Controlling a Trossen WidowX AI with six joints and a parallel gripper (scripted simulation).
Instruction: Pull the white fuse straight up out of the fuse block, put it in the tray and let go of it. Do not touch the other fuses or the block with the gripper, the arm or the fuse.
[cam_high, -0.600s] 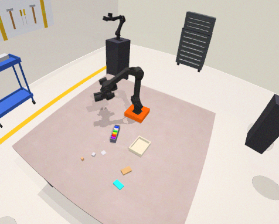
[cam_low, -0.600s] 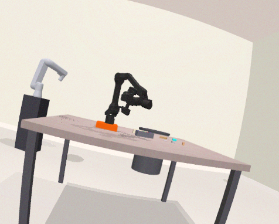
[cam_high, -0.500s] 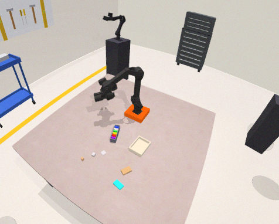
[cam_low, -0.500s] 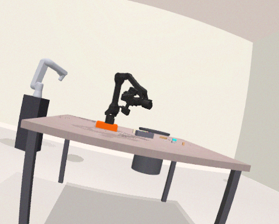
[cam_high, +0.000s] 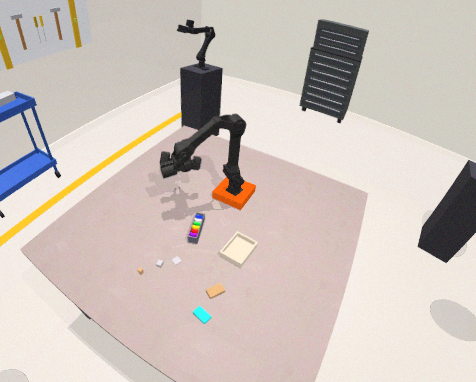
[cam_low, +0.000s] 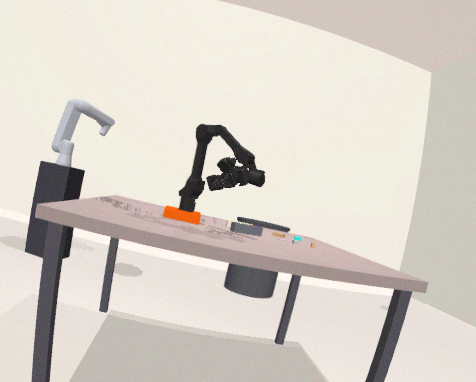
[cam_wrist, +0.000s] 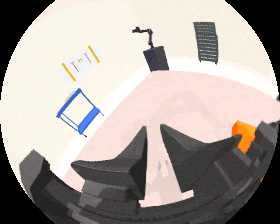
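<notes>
My gripper tip is now 26 cm to the right of the white fuse, 15 cm above it and 13 cm short of it. Also, from my gripper tip: small orange cube: 47 cm ahead, 27 cm to the left, 16 cm below; cream tray: 48 cm to the left, 17 cm below, 12 cm ahead; cyan block: 57 cm to the left, 44 cm ahead, 16 cm below.
</notes>
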